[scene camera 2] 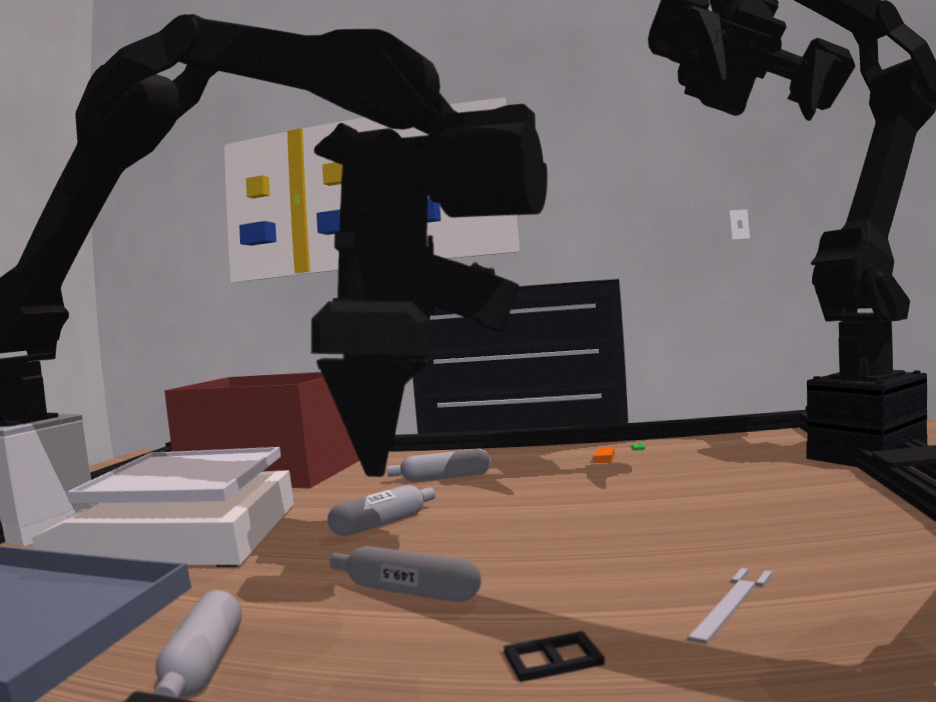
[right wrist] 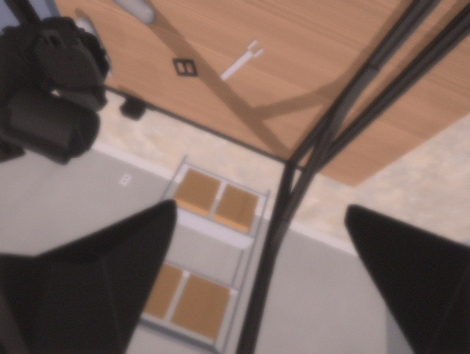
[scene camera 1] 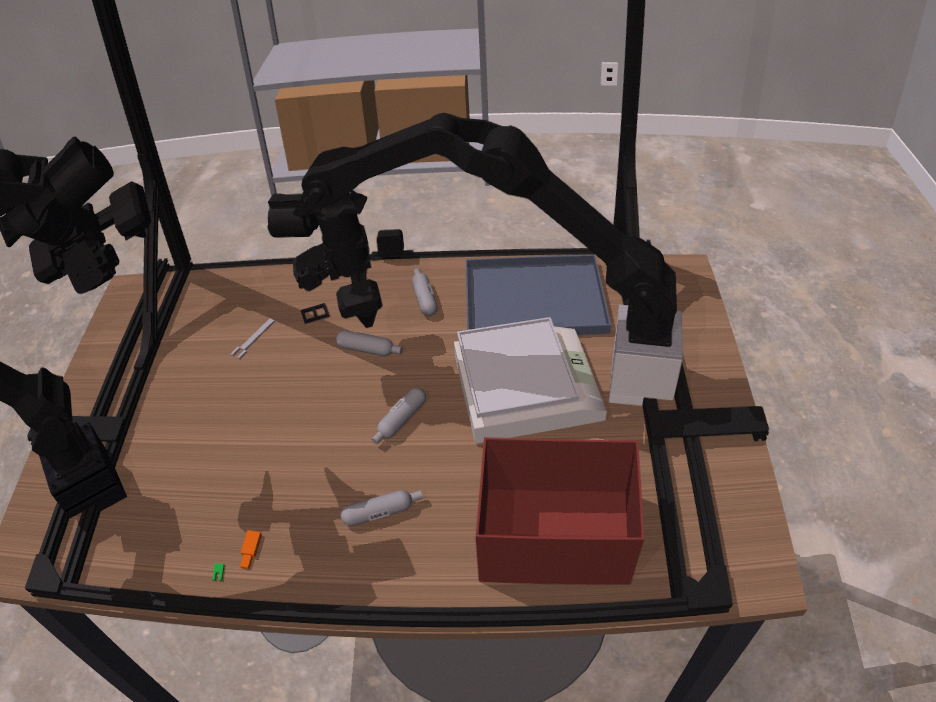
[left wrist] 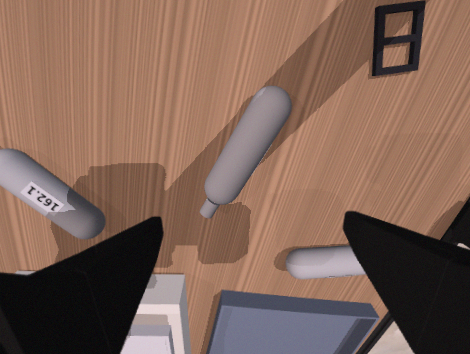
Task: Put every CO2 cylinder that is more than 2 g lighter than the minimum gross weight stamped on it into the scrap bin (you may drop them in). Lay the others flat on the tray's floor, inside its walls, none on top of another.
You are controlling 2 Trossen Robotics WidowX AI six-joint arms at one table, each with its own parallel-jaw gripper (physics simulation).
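Four grey cylinders lie on the table. One is stamped 149.5. One is stamped 162.1. One lies beside the blue tray; its stamp is unreadable. One lies left of the red bin in scene camera 1. My left gripper is open and empty above the table, near the neck of the 149.5 cylinder. My right gripper is open and empty, raised away from the table.
A white scale with an empty pan stands between tray and bin. A black frame piece, a grey fork-shaped tool, an orange piece and a green piece lie on the table.
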